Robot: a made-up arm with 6 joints.
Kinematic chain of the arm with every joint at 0, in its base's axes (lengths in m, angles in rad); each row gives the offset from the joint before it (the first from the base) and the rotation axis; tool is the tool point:
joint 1: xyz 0 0 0.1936 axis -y
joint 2: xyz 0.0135 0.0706 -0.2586 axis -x
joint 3: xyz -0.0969 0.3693 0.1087 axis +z
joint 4: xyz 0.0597 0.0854 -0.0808 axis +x
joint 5: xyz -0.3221 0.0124 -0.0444 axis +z
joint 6: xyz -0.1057 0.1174 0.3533 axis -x
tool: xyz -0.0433 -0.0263 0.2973
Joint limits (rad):
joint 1: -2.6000..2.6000
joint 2: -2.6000..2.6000
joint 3: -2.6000..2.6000
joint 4: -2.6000..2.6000
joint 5: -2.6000..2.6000
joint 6: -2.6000..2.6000
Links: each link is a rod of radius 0.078 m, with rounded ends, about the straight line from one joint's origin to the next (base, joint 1, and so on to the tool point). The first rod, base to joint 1, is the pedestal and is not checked.
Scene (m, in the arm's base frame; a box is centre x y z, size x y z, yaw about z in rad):
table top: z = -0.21
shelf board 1: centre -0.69 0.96 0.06 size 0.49 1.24 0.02 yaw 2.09
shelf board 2: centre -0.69 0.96 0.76 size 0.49 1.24 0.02 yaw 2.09
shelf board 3: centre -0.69 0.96 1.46 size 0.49 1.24 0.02 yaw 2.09
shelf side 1: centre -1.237 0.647 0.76 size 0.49 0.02 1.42 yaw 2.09
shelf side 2: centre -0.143 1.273 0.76 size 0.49 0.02 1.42 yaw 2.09
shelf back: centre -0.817 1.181 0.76 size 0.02 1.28 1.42 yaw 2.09
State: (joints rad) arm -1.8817 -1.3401 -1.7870 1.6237 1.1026 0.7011
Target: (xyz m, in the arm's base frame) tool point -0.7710 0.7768 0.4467
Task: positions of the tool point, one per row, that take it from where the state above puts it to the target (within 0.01 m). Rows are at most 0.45 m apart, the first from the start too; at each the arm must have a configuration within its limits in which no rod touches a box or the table.
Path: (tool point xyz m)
1: 0.6235 0.4894 0.6739
2: 0.2629 0.5866 0.8486
3: -0.1182 0.5894 0.8418
4: -0.4137 0.5199 0.6830
5: -0.5644 0.4153 0.4467
6: -0.6447 0.5352 0.4752
7: -0.7126 0.6605 0.4768
8: -0.7710 0.7768 0.4467

